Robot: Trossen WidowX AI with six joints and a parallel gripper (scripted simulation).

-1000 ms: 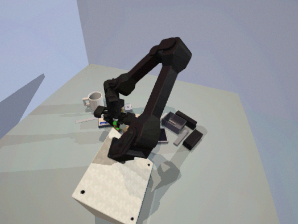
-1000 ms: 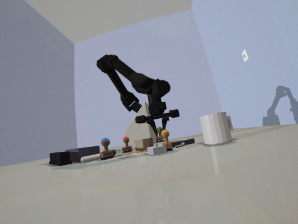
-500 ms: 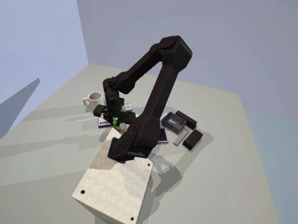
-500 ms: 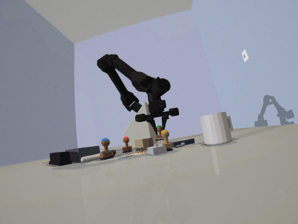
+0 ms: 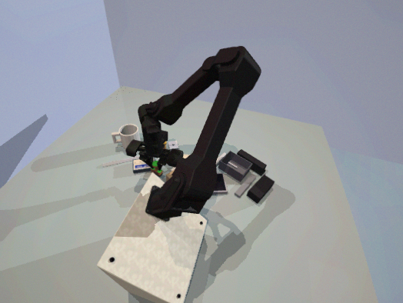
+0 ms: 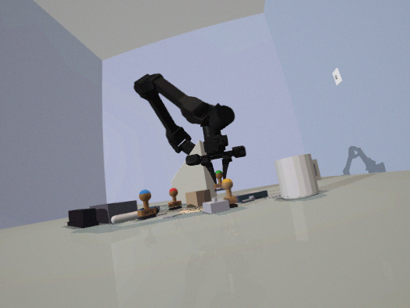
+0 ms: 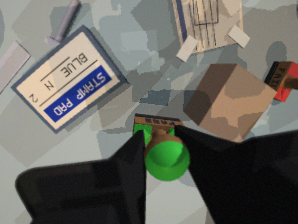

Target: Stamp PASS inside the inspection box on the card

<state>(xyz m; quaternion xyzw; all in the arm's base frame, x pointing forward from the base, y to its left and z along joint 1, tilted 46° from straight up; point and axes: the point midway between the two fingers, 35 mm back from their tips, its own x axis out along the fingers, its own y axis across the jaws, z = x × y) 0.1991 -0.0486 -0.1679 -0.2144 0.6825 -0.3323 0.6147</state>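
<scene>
Now: the dark ink pad 23 cm to the right of my gripper tip, 5 cm below it and 1 cm ahead of it. Round my gripper tip: cardboard box: 7 cm to the right, 4 cm below; then blue stamp pad: 7 cm to the left, 5 cm ahead, 4 cm below; then green-knobbed stamp: right at my gripper tip.
</scene>
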